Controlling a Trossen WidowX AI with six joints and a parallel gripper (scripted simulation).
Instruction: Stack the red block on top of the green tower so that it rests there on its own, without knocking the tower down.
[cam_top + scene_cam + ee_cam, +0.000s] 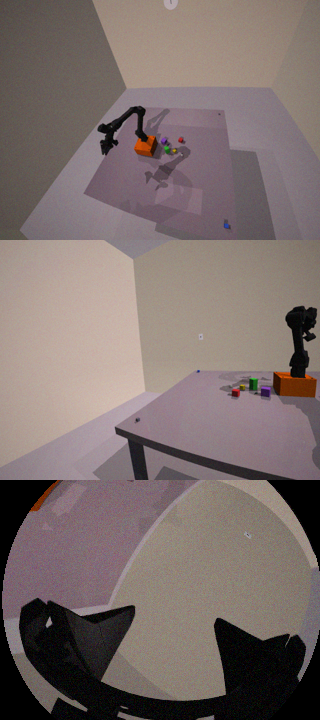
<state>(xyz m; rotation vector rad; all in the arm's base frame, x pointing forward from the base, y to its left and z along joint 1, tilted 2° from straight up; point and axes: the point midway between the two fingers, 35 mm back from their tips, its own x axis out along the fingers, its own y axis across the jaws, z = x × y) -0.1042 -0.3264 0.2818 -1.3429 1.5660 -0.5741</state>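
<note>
Now: the red block 47 cm ahead of my gripper tip, 48 cm to the left of it and 35 cm below it. From my gripper tip the other things lie so: blue cube (91 cm ahead, 16 cm to the right, 35 cm below); yellow block (43 cm ahead, 35 cm to the left, 35 cm below); purple block (29 cm ahead, 43 cm to the left, 34 cm below).
</note>
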